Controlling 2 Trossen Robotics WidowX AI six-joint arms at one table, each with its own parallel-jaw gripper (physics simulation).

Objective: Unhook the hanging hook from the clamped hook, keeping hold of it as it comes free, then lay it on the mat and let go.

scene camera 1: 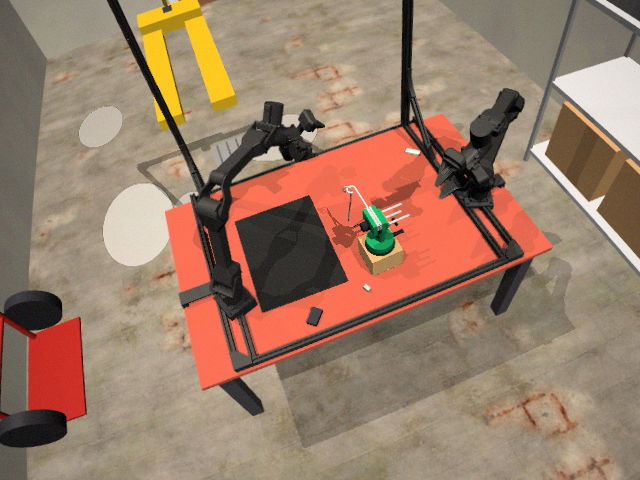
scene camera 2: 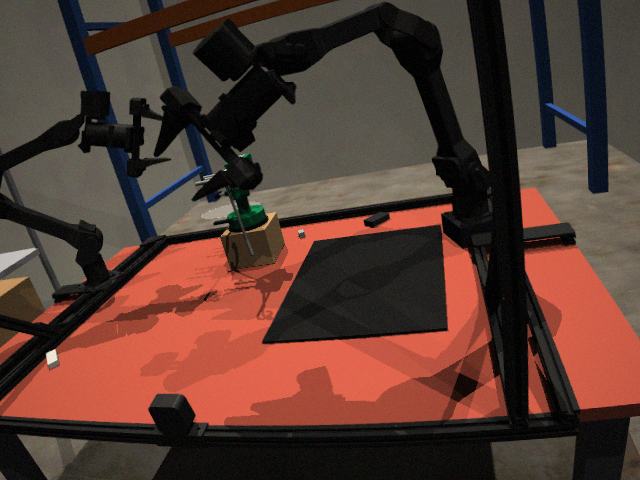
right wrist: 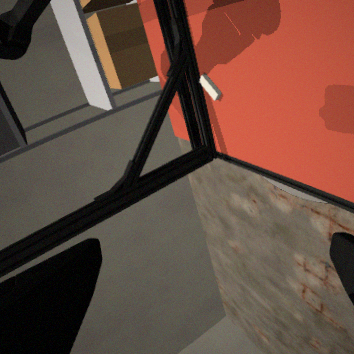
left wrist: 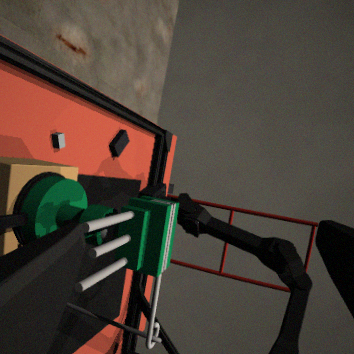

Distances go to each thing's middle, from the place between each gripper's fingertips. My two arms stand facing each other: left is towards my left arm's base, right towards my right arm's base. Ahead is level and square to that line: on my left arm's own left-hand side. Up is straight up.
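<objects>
The tan block (scene camera 2: 266,241) is 27 cm below my left hand, 15 cm to the right of it and 6 cm behind it. There's a black mat (scene camera 2: 388,283) too, and from my left hand that's 42 cm to the right, 31 cm below and 24 cm behind. The green clamp (left wrist: 147,228) is 15 cm to the right of my left hand, 9 cm below it and 6 cm behind.
From my right hand, the tan block is 4 cm to the left, 34 cm ahead and 25 cm below, and the black mat is 17 cm ahead, 23 cm to the right and 29 cm below. My right gripper itself is 8 cm above the green clamp, 4 cm to the right of it and 34 cm short of it.
</objects>
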